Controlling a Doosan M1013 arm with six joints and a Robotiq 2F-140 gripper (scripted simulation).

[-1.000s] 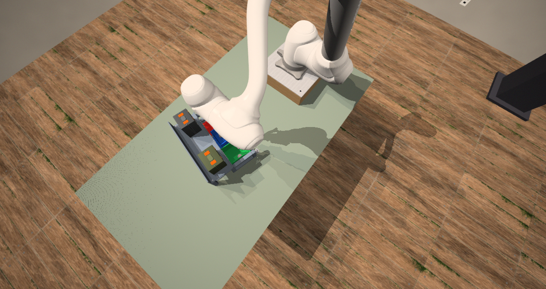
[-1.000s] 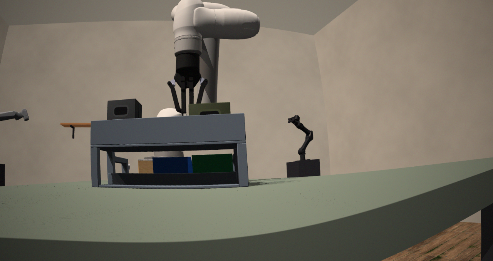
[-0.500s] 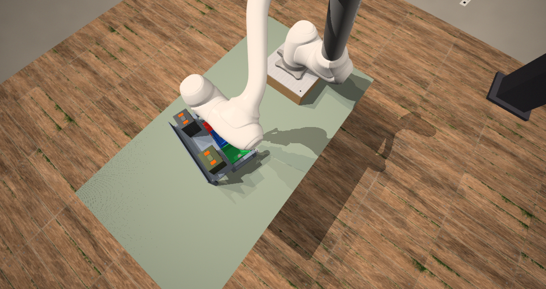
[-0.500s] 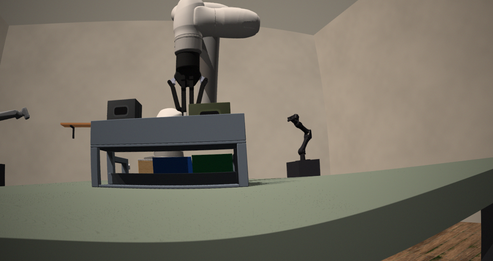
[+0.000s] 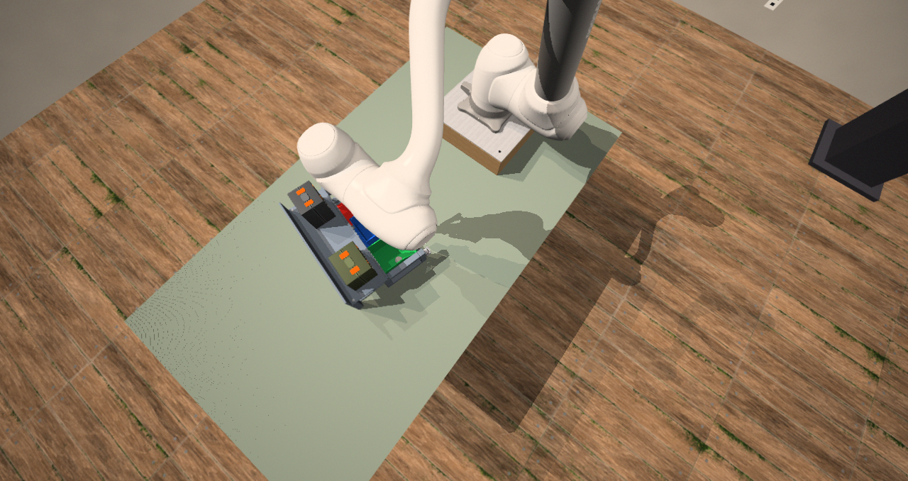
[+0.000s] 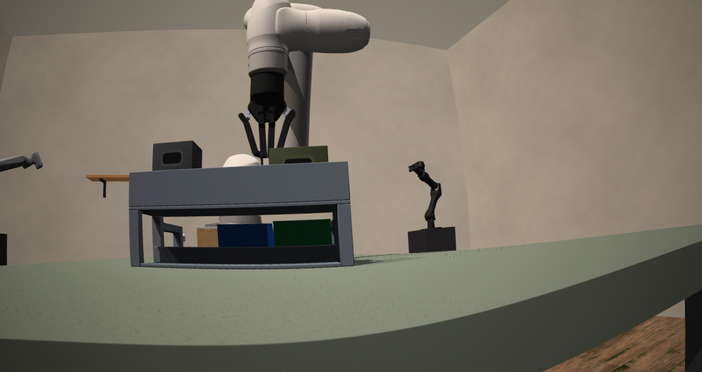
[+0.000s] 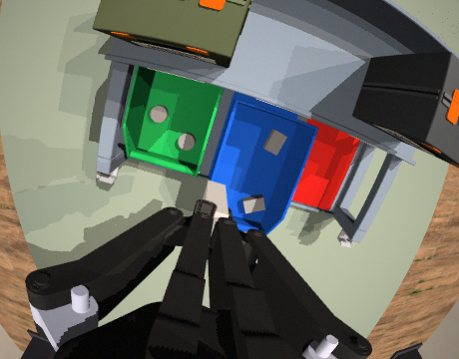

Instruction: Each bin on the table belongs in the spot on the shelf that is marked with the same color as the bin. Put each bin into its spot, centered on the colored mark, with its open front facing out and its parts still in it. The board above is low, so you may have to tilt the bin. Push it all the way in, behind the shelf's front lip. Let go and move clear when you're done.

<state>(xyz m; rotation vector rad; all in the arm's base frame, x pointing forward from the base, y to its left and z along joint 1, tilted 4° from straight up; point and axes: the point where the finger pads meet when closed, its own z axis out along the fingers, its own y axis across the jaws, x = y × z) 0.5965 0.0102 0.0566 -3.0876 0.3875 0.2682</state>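
The blue bin lies 14 cm below my hand, 5 cm to the right of it and 2 cm behind it. Also, from my hand: black box 19 cm to the right, 10 cm ahead, 3 cm below; then olive box 16 cm ahead, 4 cm below, 3 cm to the left; then green bin 14 cm below, 7 cm ahead, 5 cm to the left.
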